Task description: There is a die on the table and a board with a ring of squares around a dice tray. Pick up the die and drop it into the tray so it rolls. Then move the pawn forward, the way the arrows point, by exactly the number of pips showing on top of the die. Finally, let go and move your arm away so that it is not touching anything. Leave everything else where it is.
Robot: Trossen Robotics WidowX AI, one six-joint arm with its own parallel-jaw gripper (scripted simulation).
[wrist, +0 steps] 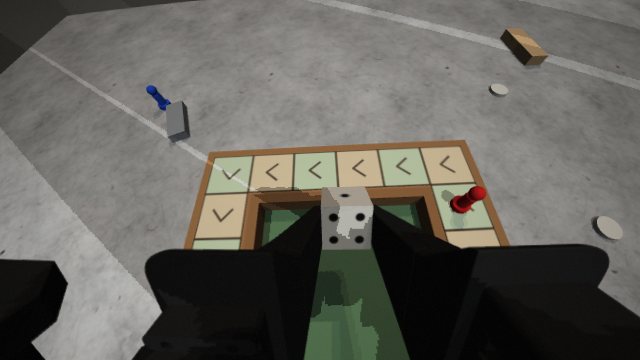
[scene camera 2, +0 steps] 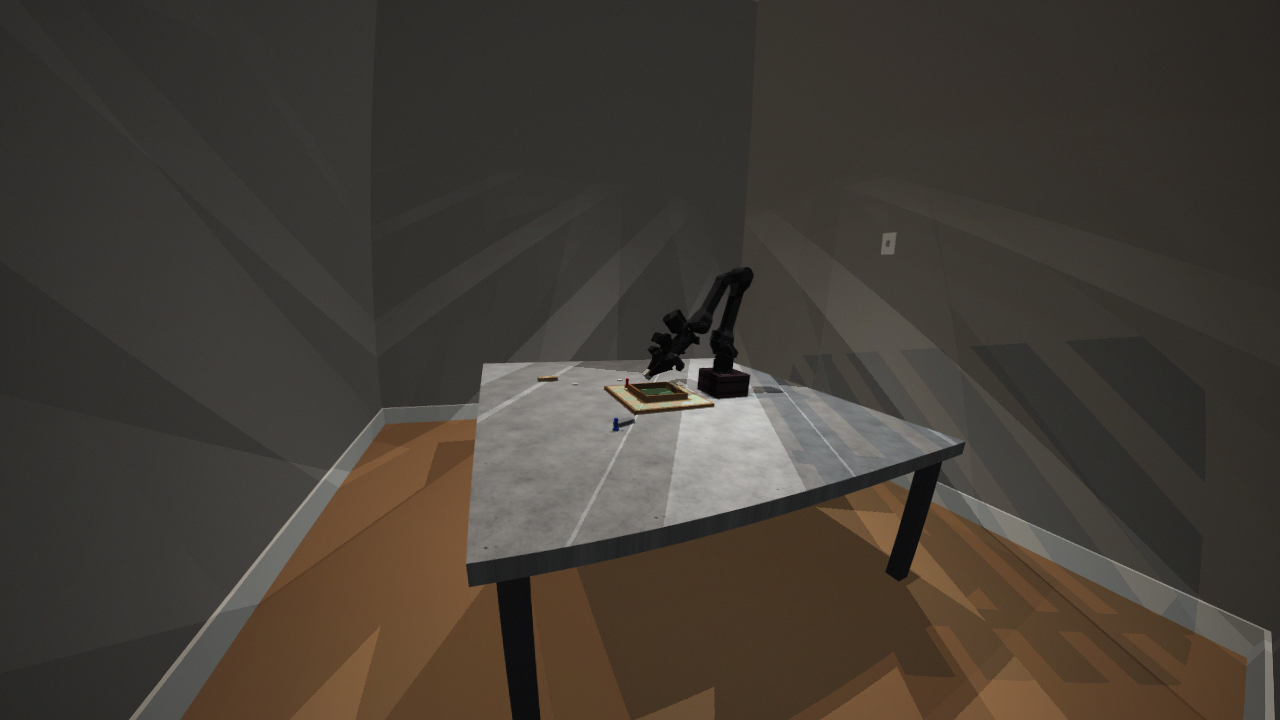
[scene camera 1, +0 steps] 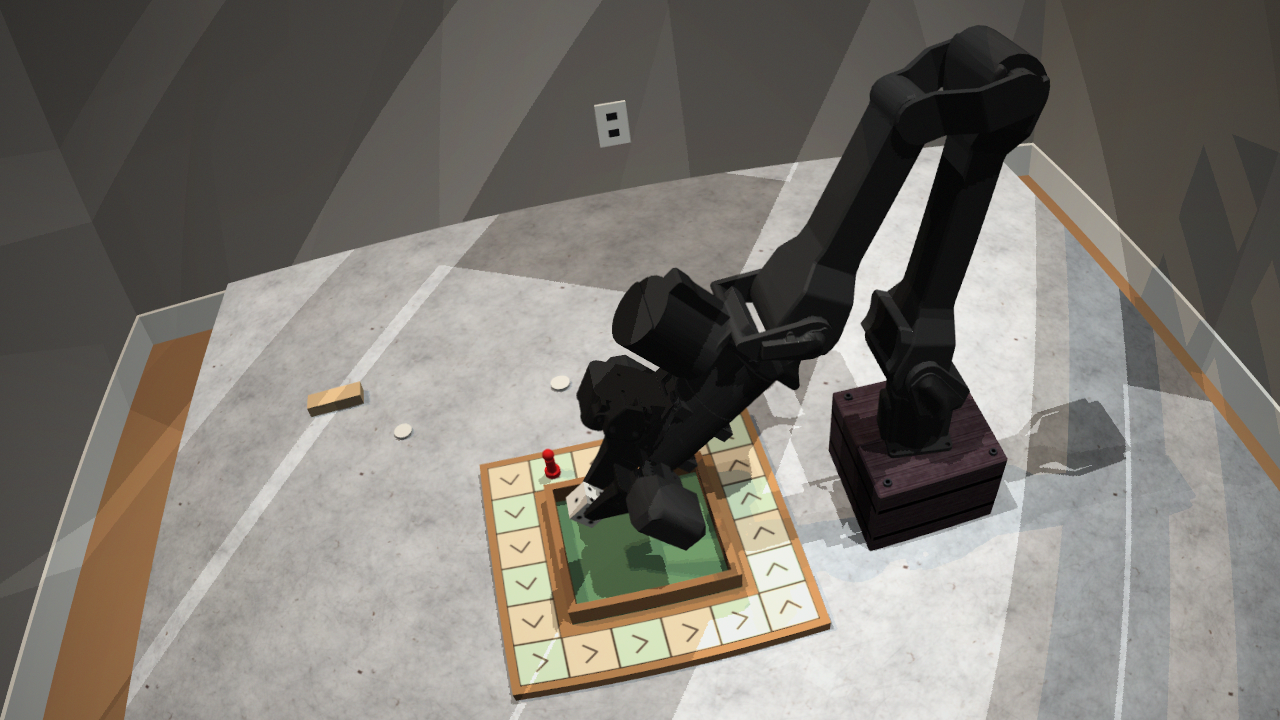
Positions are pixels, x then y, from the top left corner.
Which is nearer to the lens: the white die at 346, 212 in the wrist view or the grey block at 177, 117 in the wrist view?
The white die.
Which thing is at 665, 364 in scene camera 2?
My gripper.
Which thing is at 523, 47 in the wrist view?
A wooden block.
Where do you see a green dice tray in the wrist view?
351, 306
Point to a white die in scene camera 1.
581, 498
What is my gripper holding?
A white die.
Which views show my gripper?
The wrist view, scene camera 2 and scene camera 1: all of them.
